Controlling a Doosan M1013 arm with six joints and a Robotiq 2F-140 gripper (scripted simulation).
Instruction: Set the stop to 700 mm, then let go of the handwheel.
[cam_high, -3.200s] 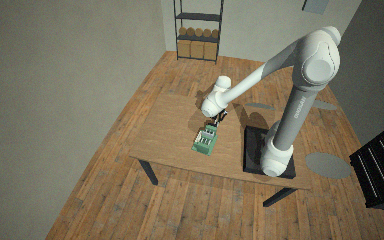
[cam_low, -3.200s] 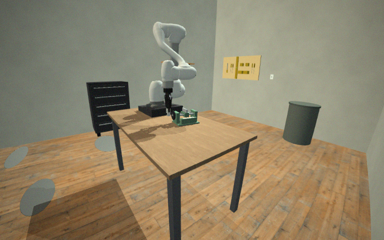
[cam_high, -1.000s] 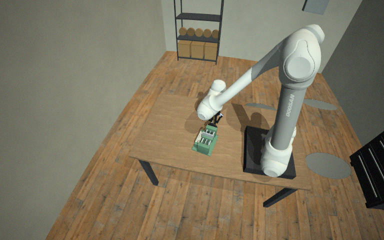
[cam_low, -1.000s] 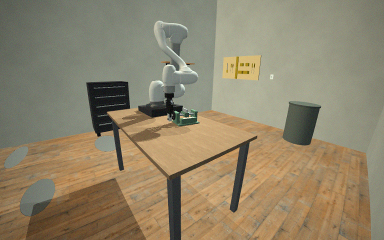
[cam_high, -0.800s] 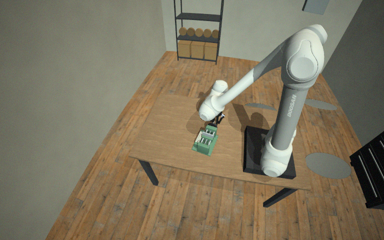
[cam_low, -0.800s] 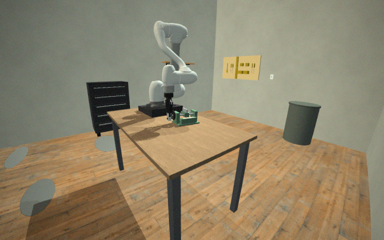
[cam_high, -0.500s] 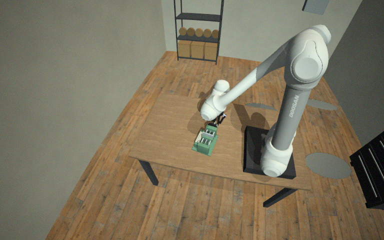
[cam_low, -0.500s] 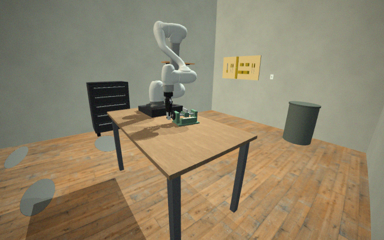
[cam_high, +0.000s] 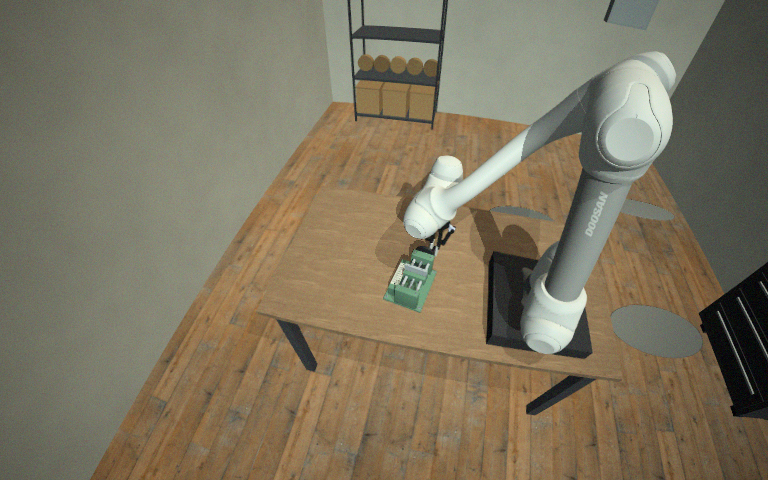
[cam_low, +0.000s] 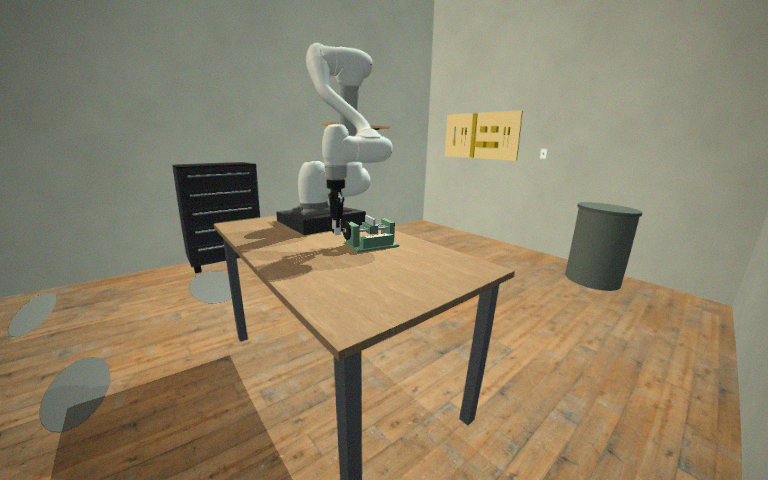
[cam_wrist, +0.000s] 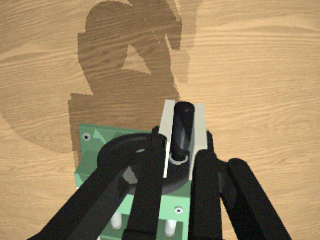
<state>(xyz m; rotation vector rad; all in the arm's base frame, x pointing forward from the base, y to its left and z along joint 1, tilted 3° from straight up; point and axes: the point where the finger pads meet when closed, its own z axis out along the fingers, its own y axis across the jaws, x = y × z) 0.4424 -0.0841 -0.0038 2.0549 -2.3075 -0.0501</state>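
Now: the green stop fixture 14 cm to the left of my hand and 6 cm ahead of it. From my hand the other things lie so: black crank handle 2 cm below.
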